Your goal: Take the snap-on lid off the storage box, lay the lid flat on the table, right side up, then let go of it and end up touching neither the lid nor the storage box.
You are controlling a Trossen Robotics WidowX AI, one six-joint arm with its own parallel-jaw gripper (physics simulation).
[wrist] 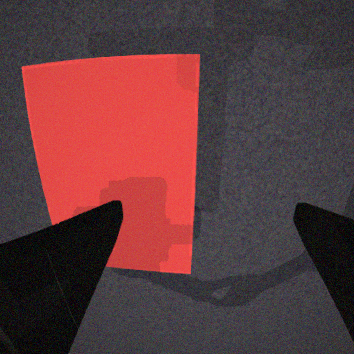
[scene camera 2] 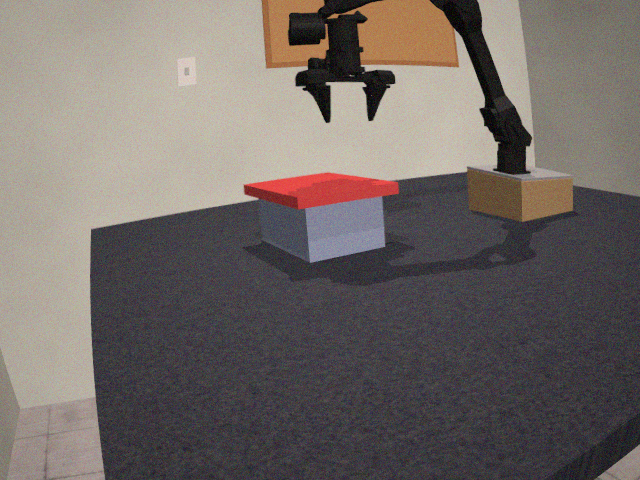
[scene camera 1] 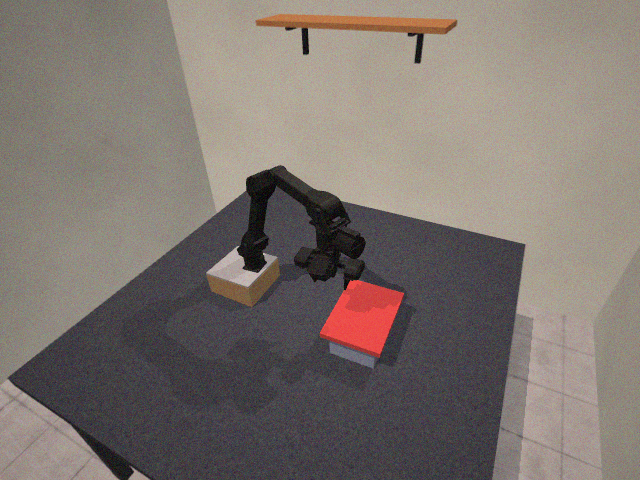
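The red rectangular lid (scene camera 1: 361, 322) (scene camera 2: 315, 186) (wrist: 120, 135) lies flat on top of the blue-grey storage box (scene camera 1: 353, 354) (scene camera 2: 346, 227) and overhangs its sides. The box stands upright on the dark table (scene camera 1: 206, 413) (scene camera 2: 336, 361) (wrist: 280, 125). My gripper (scene camera 2: 349, 121) (wrist: 208, 210) is open and empty, pointing down, well above the lid and touching neither lid nor box. In the wrist view the left finger overlaps the lid's near part, and the right finger is over the table, off the lid's right edge. In scene camera 1 the fingers are partly hidden.
The arm's base stands on a wooden block with a pale top (scene camera 1: 232, 291) (scene camera 2: 547, 198), to the left of the box in scene camera 1. A wooden shelf (scene camera 1: 356, 23) (scene camera 2: 413, 49) hangs on the wall behind. The arm's shadow falls across the lid and table.
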